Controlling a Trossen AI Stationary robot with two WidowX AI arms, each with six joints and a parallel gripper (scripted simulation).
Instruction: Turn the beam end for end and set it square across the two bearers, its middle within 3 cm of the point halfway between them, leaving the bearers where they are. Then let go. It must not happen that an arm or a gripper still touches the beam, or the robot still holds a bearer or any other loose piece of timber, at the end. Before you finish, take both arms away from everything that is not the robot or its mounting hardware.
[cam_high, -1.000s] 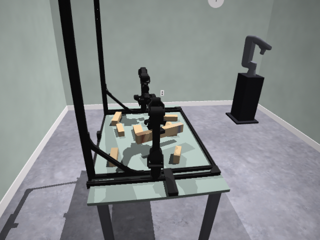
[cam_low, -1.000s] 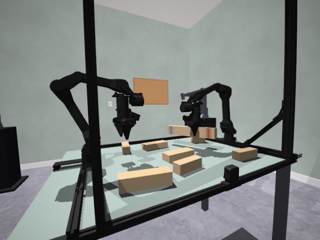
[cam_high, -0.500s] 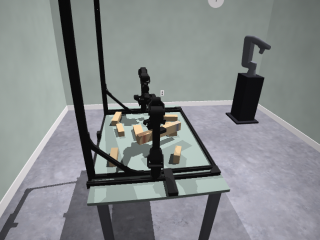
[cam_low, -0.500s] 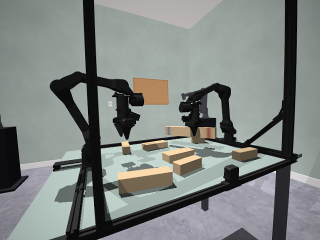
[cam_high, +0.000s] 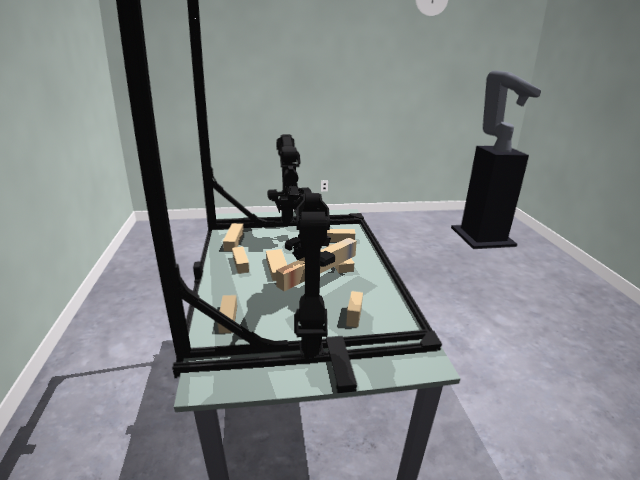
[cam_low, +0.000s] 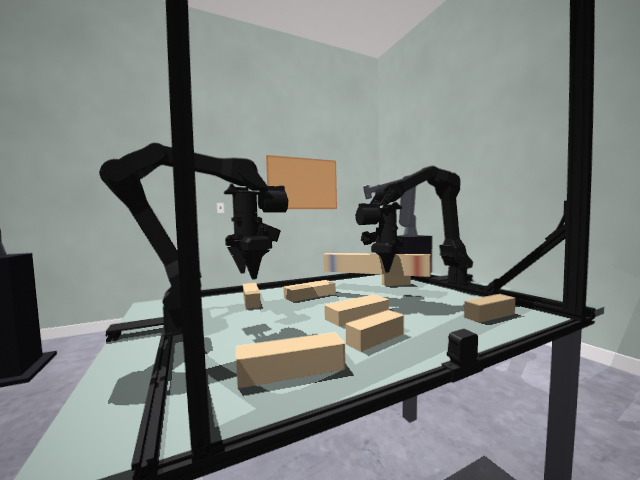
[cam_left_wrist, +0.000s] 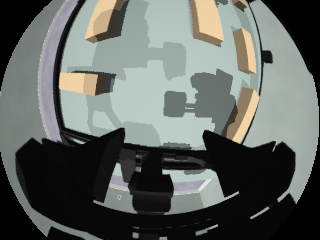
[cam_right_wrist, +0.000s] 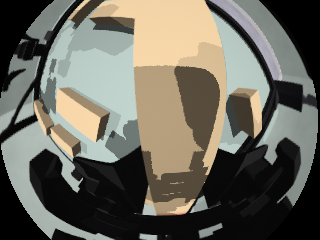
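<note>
My right hand is 4 cm short of the beam, 3 cm to the right of it and 1 cm above it.
</note>
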